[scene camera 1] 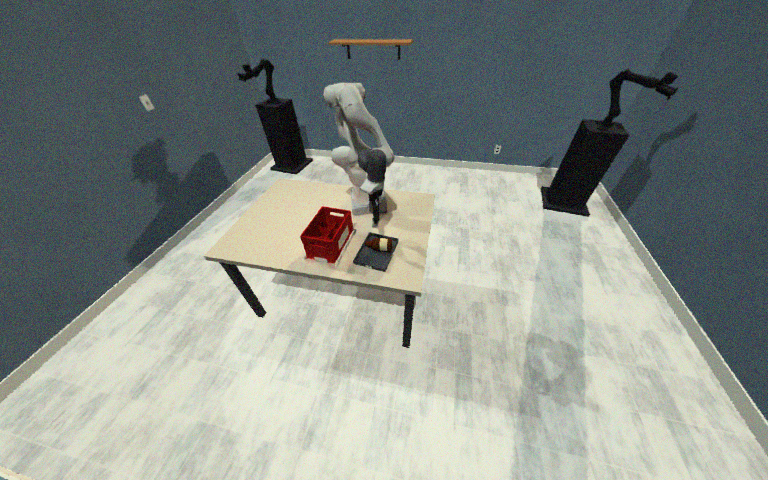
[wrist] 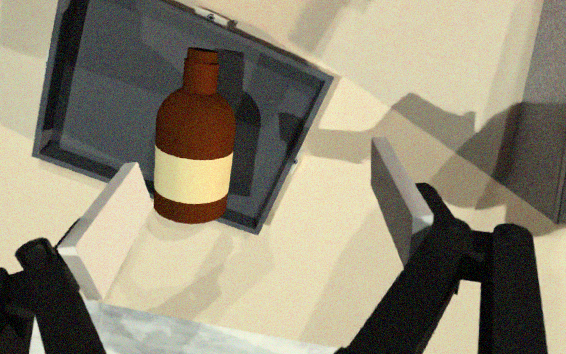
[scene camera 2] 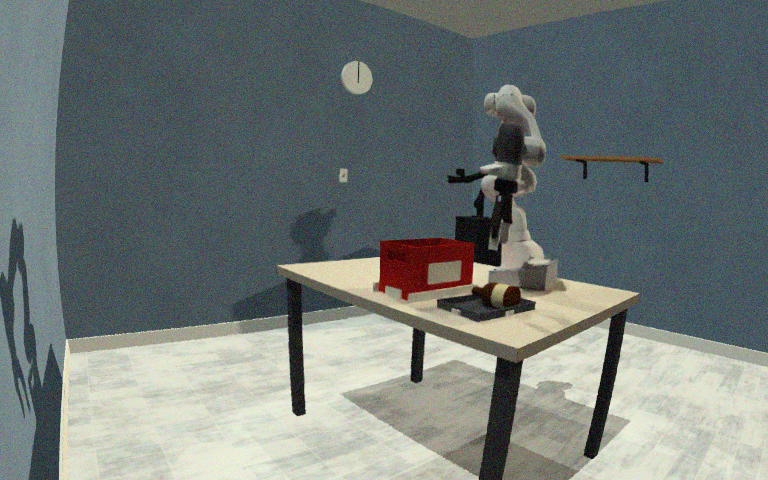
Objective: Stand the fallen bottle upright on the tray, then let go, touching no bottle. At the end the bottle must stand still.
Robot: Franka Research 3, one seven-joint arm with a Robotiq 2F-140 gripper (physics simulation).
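Observation:
The brown bottle (scene camera 1: 381, 243) (scene camera 2: 502, 294) (wrist: 195, 132) with a cream label lies on its side on the dark tray (scene camera 1: 370, 261) (scene camera 2: 478, 312) (wrist: 110, 105). Its neck points toward the crate's side, and in the wrist view its base end overlaps the tray's rim. My gripper (scene camera 1: 375, 224) (scene camera 2: 494, 244) (wrist: 255, 173) is wide open and empty. It hangs above the table on the robot-base side of the tray, apart from the bottle. In the wrist view the bottle shows beyond the fingers, nearer the left pad.
A red crate (scene camera 1: 322, 249) (scene camera 2: 399, 274) with compartments stands right beside the tray on the table (scene camera 1: 271, 226) (scene camera 2: 339, 274). A grey block (scene camera 2: 540, 275) (wrist: 546, 160) is at the robot's base. Two black pedestals (scene camera 1: 283, 135) (scene camera 1: 586, 164) with small arms stand off the table.

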